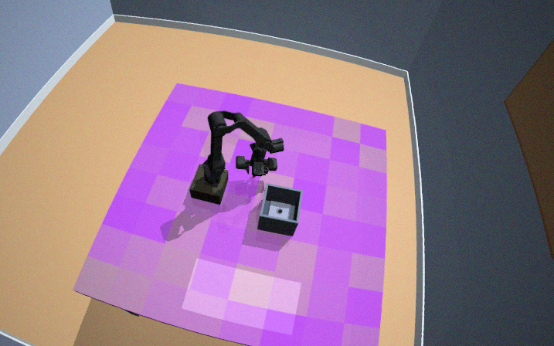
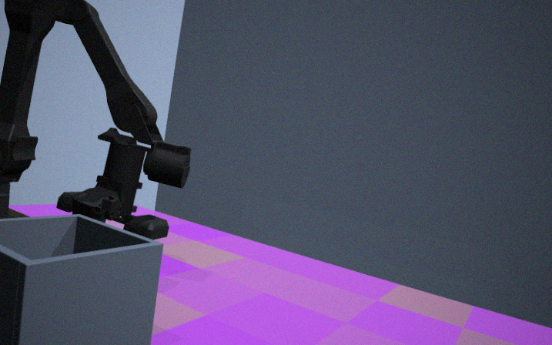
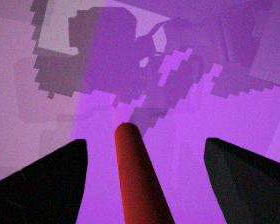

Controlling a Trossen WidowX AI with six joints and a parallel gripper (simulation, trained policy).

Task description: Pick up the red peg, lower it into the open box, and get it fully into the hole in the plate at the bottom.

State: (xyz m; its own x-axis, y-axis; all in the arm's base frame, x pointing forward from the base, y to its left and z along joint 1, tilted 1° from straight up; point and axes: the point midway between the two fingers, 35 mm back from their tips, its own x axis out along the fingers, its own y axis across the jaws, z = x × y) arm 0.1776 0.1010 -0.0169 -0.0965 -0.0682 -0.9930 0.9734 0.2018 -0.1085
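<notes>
Now: gripper tip 10 mm to the right of the red peg and 10 mm below it. The rest, counted from my gripper tip: plate: 140 mm ahead, 190 mm to the right, 10 mm above.
</notes>
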